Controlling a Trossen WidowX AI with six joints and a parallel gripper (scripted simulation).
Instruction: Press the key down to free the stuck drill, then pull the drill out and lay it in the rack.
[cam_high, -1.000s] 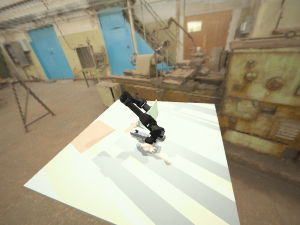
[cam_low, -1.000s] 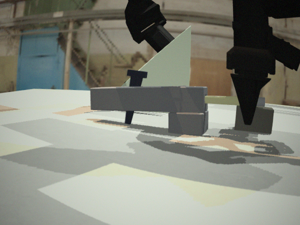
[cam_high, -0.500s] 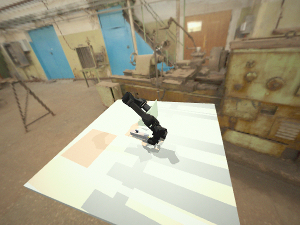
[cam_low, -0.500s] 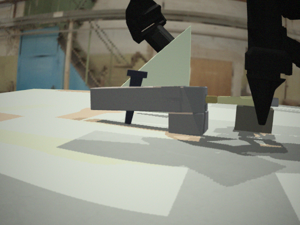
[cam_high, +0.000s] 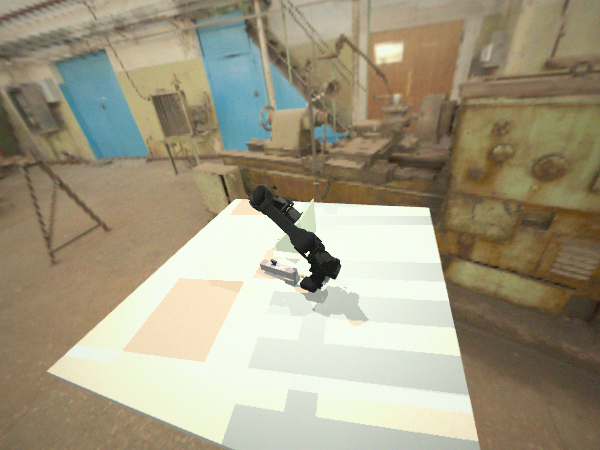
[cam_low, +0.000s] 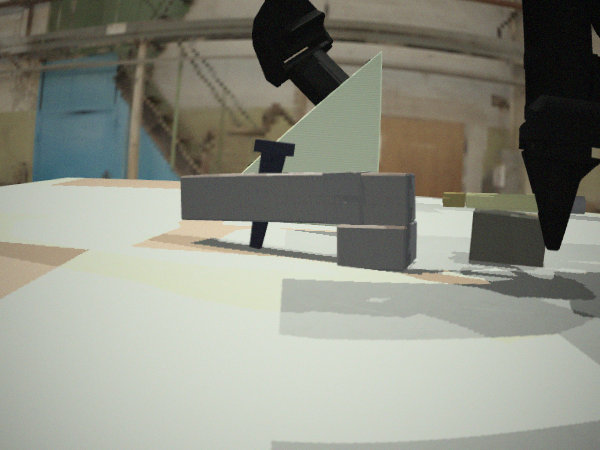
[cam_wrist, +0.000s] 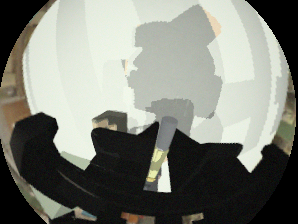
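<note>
Right now my gripper tip is 80 mm past the grey-brown block and 20 mm to the left of it. From my gripper tip the other things lie so: grey housing bar: 50 mm behind, 190 mm to the right, 10 mm above; drill: 10 mm behind, 40 mm to the right, 30 mm above; key: 50 mm behind, 220 mm to the right, 30 mm above.
</note>
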